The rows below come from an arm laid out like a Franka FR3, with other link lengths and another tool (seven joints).
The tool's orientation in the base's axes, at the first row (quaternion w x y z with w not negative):
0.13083 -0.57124 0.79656 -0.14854
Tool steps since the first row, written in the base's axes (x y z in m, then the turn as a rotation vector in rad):
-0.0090 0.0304 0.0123 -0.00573 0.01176 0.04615
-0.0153 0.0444 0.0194 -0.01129 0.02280 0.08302
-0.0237 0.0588 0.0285 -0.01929 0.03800 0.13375
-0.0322 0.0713 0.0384 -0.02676 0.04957 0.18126
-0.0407 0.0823 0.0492 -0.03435 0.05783 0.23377
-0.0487 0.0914 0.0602 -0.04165 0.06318 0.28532
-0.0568 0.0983 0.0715 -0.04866 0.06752 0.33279
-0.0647 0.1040 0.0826 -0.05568 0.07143 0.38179
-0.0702 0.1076 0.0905 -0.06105 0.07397 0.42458
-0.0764 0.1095 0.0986 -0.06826 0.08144 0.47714
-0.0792 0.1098 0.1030 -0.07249 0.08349 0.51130
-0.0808 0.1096 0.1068 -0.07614 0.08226 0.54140
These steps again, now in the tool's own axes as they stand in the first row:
-0.0265 0.0123 -0.0174 -0.01115 -0.00926 -0.04573
-0.0381 0.0193 -0.0275 -0.02131 -0.01531 -0.08277
-0.0495 0.0275 -0.0404 -0.03520 -0.02331 -0.13388
-0.0591 0.0348 -0.0538 -0.04568 -0.03164 -0.18150
-0.0673 0.0414 -0.0679 -0.05317 -0.04280 -0.23348
-0.0738 0.0469 -0.0819 -0.05796 -0.05472 -0.28422
-0.0783 0.0517 -0.0959 -0.06172 -0.06563 -0.33100
-0.0816 0.0560 -0.1097 -0.06513 -0.07725 -0.37915
-0.0836 0.0588 -0.1193 -0.06752 -0.08832 -0.42084
-0.0838 0.0617 -0.1293 -0.07438 -0.10007 -0.47266
-0.0834 0.0625 -0.1344 -0.07633 -0.10895 -0.50592
-0.0828 0.0624 -0.1385 -0.07518 -0.11776 -0.53494

